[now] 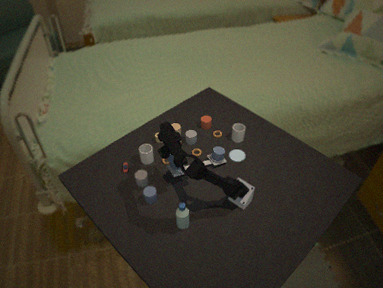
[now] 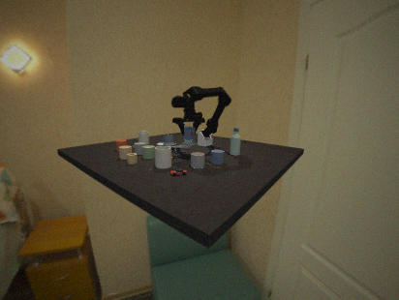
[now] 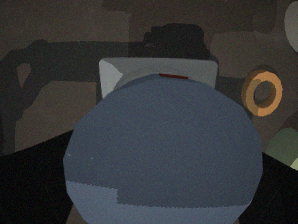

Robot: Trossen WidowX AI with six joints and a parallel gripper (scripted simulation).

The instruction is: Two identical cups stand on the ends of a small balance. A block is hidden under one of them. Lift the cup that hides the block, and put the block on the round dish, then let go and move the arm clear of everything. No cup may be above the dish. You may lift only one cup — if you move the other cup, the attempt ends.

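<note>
My gripper tip is now 40 mm above the teal block and 10 mm to the left of it. The rest, counted from my gripper tip: blue cup (20 mm to the left, 10 mm ahead, 10 mm above); then green cup (200 mm ahead, 150 mm to the right, 90 mm below); then bottle (260 mm behind, 160 mm to the left, 20 mm below).
</note>
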